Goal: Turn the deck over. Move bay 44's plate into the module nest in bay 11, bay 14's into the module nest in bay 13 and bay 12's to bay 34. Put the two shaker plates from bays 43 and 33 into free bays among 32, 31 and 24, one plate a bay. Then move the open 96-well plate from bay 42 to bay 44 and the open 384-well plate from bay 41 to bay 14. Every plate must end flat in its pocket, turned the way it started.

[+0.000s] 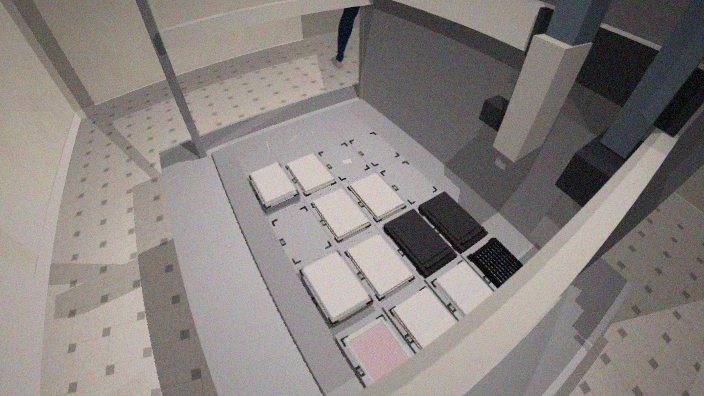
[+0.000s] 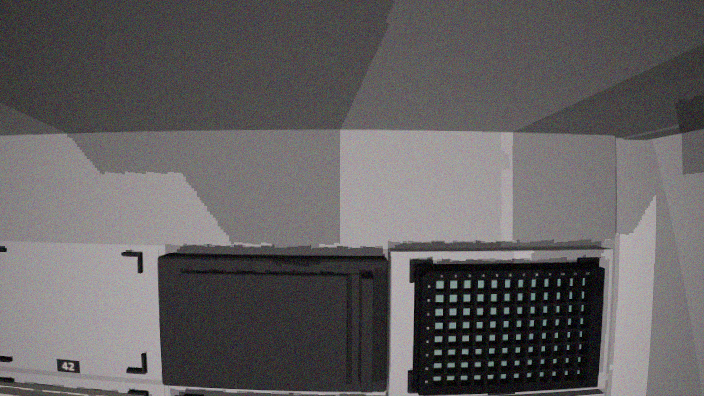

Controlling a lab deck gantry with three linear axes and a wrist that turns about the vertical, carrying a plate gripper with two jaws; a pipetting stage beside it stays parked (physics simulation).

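Places are measured from the robot's base along level axes (x back, y down, z right), in metres.
Pixels of known places: gripper, fingertip midpoint: (image 1: 551,228); robot's base at its link origin: (image 1: 252,181).
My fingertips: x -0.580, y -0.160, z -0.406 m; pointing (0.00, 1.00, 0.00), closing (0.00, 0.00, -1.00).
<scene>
For each thing: its top centre in the pictures, then the offset to it from my fingertips. "*": a spot on its surface instead.
- black 96-well plate at its top centre: (image 2: 514,332) (image 1: 503,265) dx +0.024, dy +0.131, dz +0.042 m
- pink open plate at its top centre: (image 1: 383,355) dx +0.024, dy +0.131, dz +0.363 m
- bay 11 at a spot on its surface: (image 1: 273,182) * dx +0.509, dy +0.127, dz +0.362 m
- bay 13 at a spot on its surface: (image 1: 336,284) * dx +0.184, dy +0.127, dz +0.362 m
- bay 32 at a spot on its surface: (image 1: 378,195) * dx +0.343, dy +0.146, dz +0.150 m
- bay 24 at a spot on its surface: (image 1: 425,315) * dx +0.040, dy +0.131, dz +0.255 m
- bay 34 at a spot on its surface: (image 1: 462,286) * dx +0.043, dy +0.131, dz +0.154 m
- bay 43 at its top centre: (image 2: 265,334) (image 1: 454,215) dx +0.184, dy +0.129, dz +0.041 m
- bay 33 at its top centre: (image 1: 421,236) dx +0.184, dy +0.129, dz +0.148 m
- bay 21 at a spot on its surface: (image 1: 311,171) * dx +0.511, dy +0.146, dz +0.253 m
- bay 22 at a spot on its surface: (image 1: 341,212) * dx +0.346, dy +0.145, dz +0.256 m
- bay 23 at a spot on its surface: (image 1: 380,264) * dx +0.183, dy +0.146, dz +0.257 m
- small pale scrap at its top centre: (image 1: 347,161) dx +0.506, dy +0.159, dz +0.141 m
The gripper's dark hand block (image 1: 584,171) is raised at the back right beyond the deck; its jaws are hidden. A black 96-well plate (image 1: 497,262) (image 2: 505,327) lies in bay 44. The pink open plate (image 1: 378,347) lies in bay 14. White plates lie in bay 11 (image 1: 273,182), bay 13 (image 1: 336,284), bay 32 (image 1: 378,195), bay 24 (image 1: 425,315) and bay 34 (image 1: 462,286). The black shaker blocks in bay 43 (image 1: 452,220) (image 2: 265,320) and bay 33 (image 1: 420,241) carry no plate. Bays 12, 31, 41 and 42 (image 2: 68,366) hold no plate.
White plates also lie in bay 21 (image 1: 311,171), bay 22 (image 1: 341,212) and bay 23 (image 1: 380,264). A small pale scrap (image 1: 347,161) lies in bay 31. A cream block (image 1: 537,95) hangs at the back right. A pale rail (image 1: 565,270) crosses the near right corner.
</scene>
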